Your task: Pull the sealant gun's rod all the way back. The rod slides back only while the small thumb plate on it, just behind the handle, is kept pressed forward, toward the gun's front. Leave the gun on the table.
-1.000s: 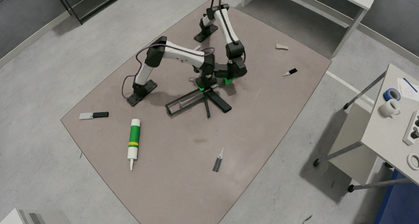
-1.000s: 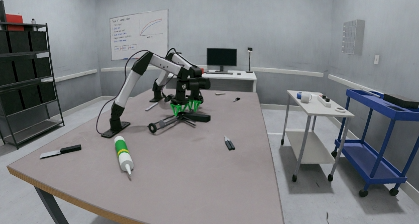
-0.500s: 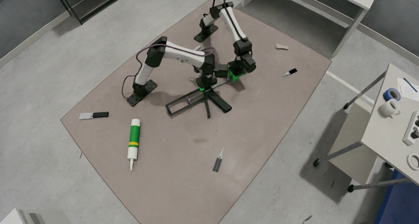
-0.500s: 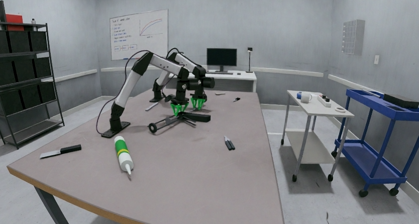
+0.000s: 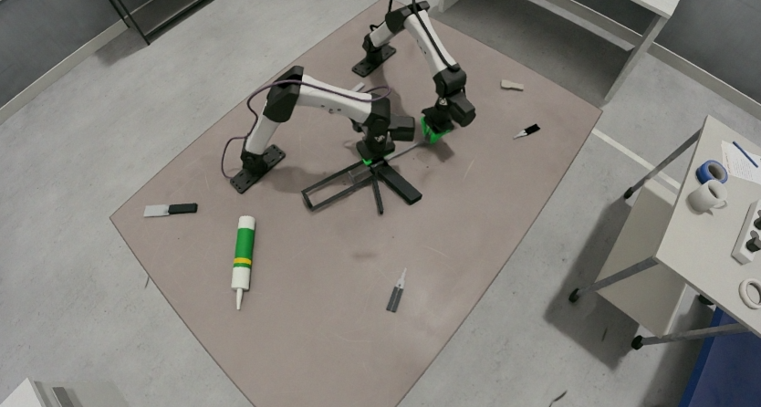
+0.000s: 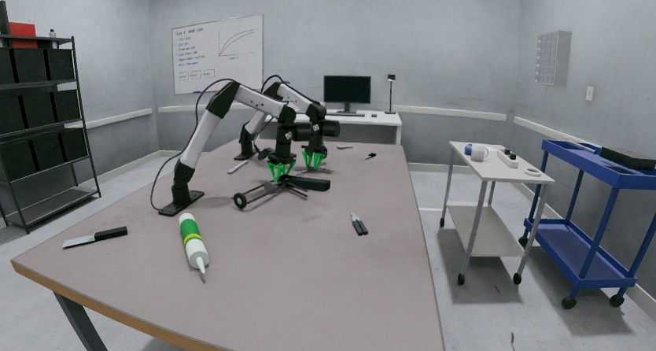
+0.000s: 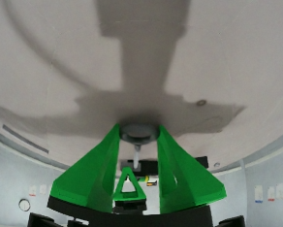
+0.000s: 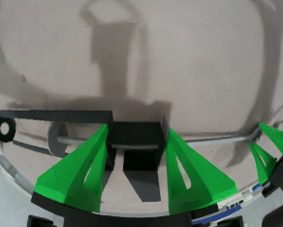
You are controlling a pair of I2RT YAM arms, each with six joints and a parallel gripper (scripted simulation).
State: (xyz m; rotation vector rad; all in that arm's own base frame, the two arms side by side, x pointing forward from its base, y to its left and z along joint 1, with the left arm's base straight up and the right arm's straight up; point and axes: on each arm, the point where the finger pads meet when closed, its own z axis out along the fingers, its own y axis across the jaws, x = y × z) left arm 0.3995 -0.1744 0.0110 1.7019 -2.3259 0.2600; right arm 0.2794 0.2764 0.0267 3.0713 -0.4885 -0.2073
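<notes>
Right now my right hand is 20 mm short of the thumb plate, 20 mm to the right of it and 10 mm above it. Round my right hand: grey bar (260 mm behind, 160 mm to the left, 20 mm below); then white cartridge (90 mm behind, 500 mm to the right); then pale piece (200 mm ahead, 580 mm to the left, 20 mm below).
</notes>
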